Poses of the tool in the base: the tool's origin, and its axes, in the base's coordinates. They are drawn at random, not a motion.
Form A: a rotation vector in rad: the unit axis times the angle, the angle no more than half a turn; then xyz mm.
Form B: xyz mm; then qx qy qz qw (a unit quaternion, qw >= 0). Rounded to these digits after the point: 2 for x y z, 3 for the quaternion.
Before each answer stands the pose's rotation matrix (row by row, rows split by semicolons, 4 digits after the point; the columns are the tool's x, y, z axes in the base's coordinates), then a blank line. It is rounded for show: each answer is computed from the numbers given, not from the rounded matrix.
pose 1, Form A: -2.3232, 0.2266, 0.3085, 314.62, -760.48, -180.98
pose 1, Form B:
0.9549 -0.2548 -0.1524; -0.0692 -0.6901 0.7204; -0.2887 -0.6774 -0.6766

314.62, -760.48, -180.98, -0.911, 0.089, 0.121, 0.383
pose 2, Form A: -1.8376, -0.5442, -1.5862, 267.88, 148.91, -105.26
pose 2, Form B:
0.1849 0.6776 0.7118; -0.0980 -0.7079 0.6995; 0.9779 -0.1991 -0.0645

267.88, 148.91, -105.26, -0.700, -0.207, -0.604, 0.321
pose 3, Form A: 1.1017, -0.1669, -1.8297, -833.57, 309.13, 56.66
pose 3, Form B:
-0.1334 0.6566 -0.7423; -0.7801 -0.5315 -0.3300; -0.6113 0.5351 0.5831

-833.57, 309.13, 56.66, 0.451, -0.068, -0.750, 0.479
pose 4, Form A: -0.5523, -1.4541, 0.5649, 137.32, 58.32, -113.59
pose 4, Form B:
0.0368 -0.0223 -0.9991; 0.6580 0.7530 0.0074; 0.7521 -0.6577 0.0423

137.32, 58.32, -113.59, -0.246, -0.647, 0.251, 0.677
